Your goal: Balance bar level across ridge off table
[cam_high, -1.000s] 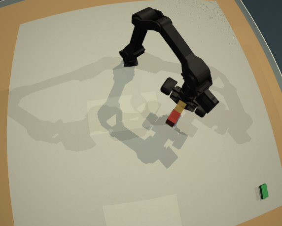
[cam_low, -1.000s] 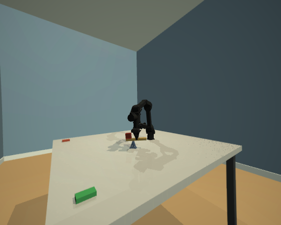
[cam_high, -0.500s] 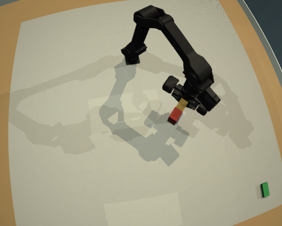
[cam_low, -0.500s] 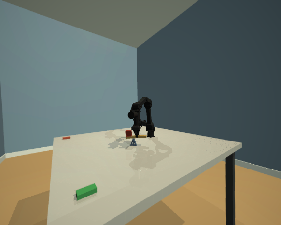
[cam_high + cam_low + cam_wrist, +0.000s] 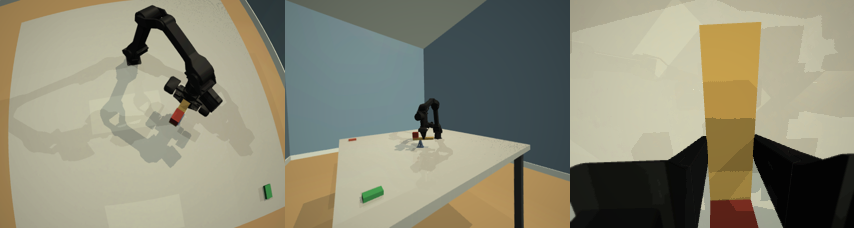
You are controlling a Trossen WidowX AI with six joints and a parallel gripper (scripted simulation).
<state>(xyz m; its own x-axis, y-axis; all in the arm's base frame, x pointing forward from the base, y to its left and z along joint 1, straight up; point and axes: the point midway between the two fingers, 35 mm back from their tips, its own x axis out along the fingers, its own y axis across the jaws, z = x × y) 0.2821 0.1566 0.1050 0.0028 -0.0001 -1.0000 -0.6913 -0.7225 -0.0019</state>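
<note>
The small blue ridge lies 4 cm below my gripper tip, 2 cm to the right of it and 2 cm ahead of it. Also, from my gripper tip: small flat red piece 66 cm to the right, 46 cm ahead, 6 cm below; then green block 46 cm ahead, 34 cm to the left, 6 cm below.
</note>
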